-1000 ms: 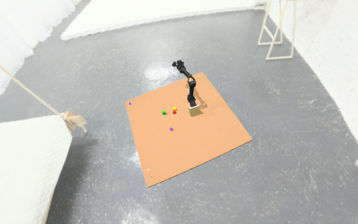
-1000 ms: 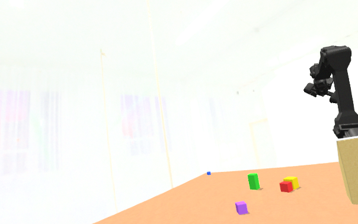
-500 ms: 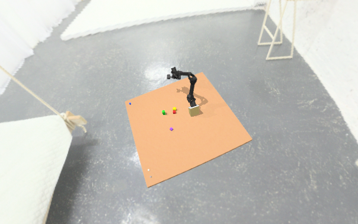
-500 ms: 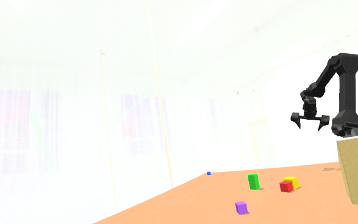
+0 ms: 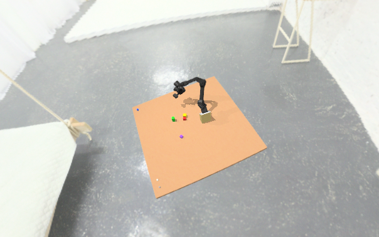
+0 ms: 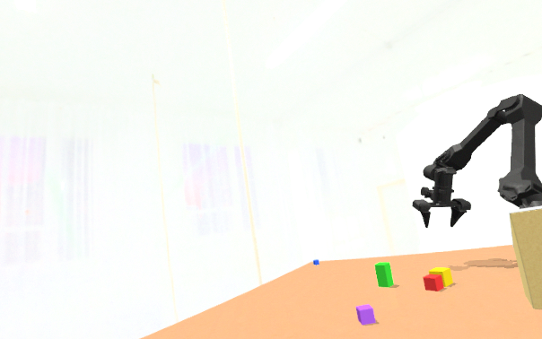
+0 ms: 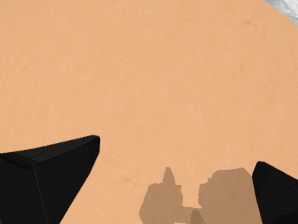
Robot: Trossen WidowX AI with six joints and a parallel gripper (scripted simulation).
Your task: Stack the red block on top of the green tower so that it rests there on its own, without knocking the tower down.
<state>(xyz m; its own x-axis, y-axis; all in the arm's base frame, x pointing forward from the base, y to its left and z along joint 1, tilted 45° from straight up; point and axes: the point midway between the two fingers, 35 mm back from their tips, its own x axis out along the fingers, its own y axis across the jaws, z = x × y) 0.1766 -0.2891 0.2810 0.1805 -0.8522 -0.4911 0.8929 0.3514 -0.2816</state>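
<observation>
Now: gripper tip 29 cm to the right of the red block, 11 cm above it and 5 cm short of it. From my gripper tip the other things lie so: small blue block 57 cm ahead, 18 cm to the right, 12 cm below; purple block 50 cm to the left, 18 cm ahead, 11 cm below; yellow block 25 cm to the left, 11 cm below, 3 cm ahead.
</observation>
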